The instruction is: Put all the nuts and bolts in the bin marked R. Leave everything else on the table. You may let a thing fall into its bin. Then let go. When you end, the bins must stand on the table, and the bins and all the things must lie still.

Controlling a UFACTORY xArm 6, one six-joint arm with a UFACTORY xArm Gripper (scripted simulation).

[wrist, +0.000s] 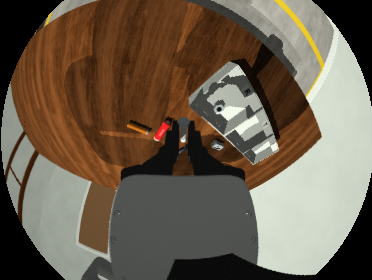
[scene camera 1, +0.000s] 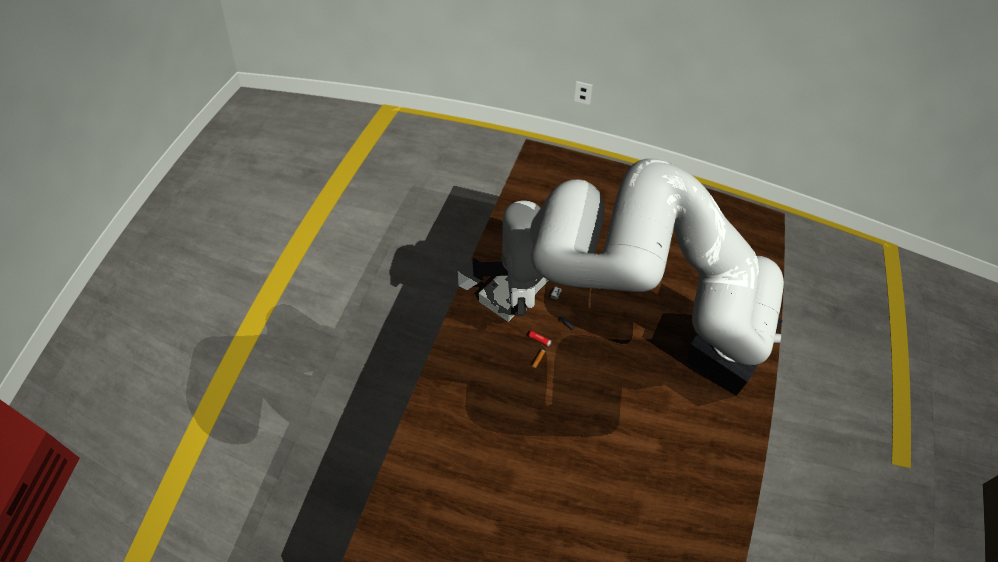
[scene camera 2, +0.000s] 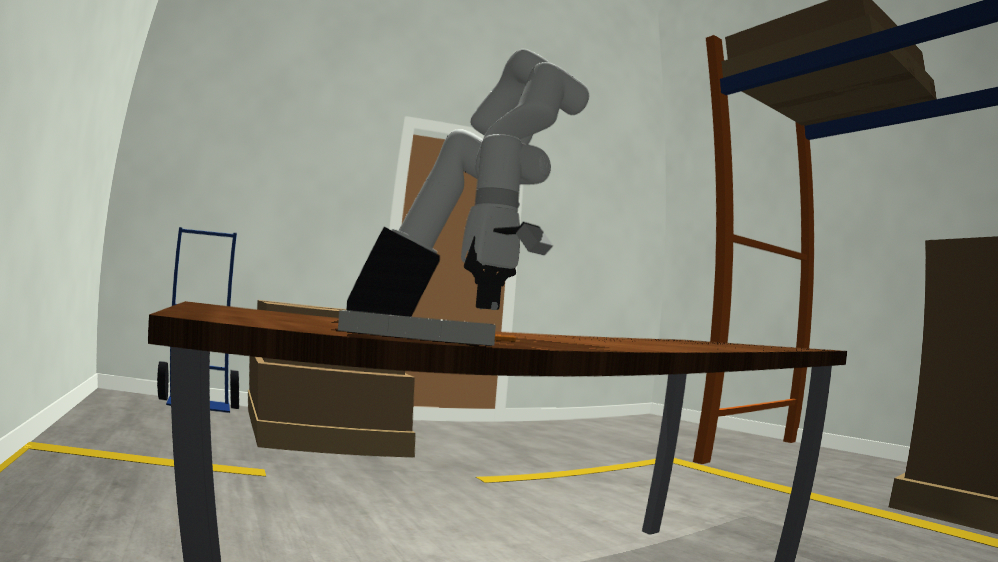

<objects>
My gripper shows in the wrist view, in scene camera 1 (518,310) and in scene camera 2. A long grey bin shows in the wrist view (247,138), in scene camera 1 (495,296) and in scene camera 2 (369,323). One and the same spot on my gripper: (wrist: 162,163) is (scene camera 2: 503,274).
</objects>
